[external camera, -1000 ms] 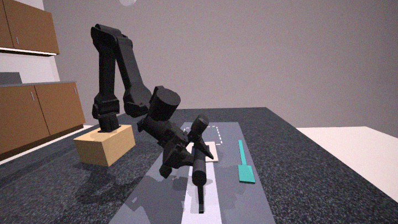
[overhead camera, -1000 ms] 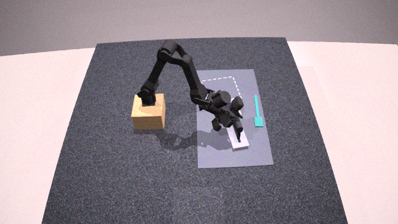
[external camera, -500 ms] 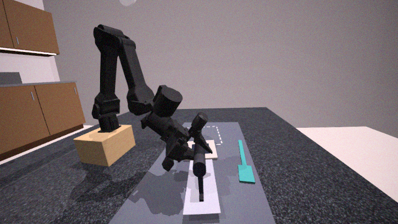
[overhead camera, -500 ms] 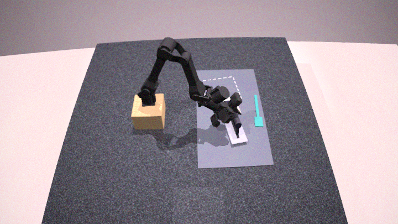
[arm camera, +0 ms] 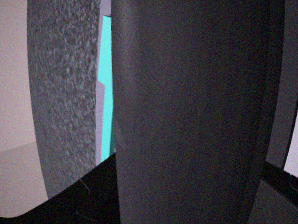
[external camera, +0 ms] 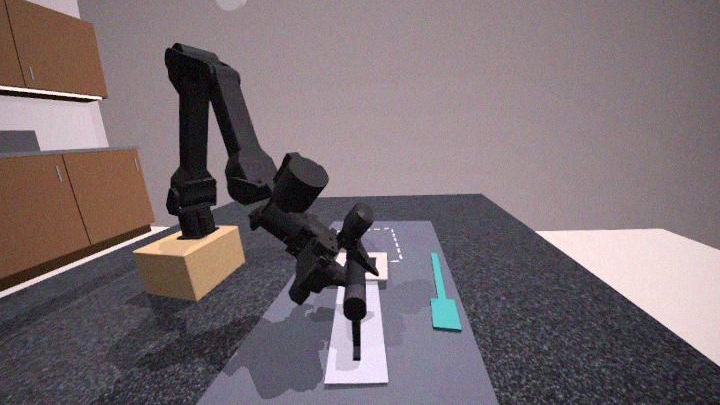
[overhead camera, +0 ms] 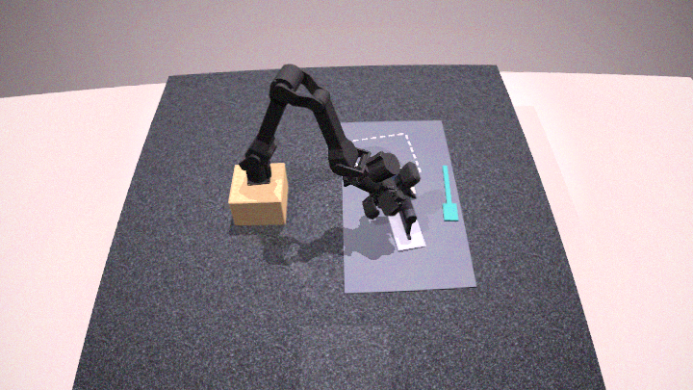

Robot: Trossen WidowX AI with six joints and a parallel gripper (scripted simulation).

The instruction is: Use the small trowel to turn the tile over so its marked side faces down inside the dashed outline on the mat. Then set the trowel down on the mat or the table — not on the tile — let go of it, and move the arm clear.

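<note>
Now: the tile 30 mm behind my gripper tip, 110 mm to the left of it and 40 mm below it. From my gripper tip the other things lie so: teal trowel (120 mm ahead, 40 mm to the left, 50 mm below); then grey mat (10 mm behind, 70 mm to the left, 70 mm below).
</note>
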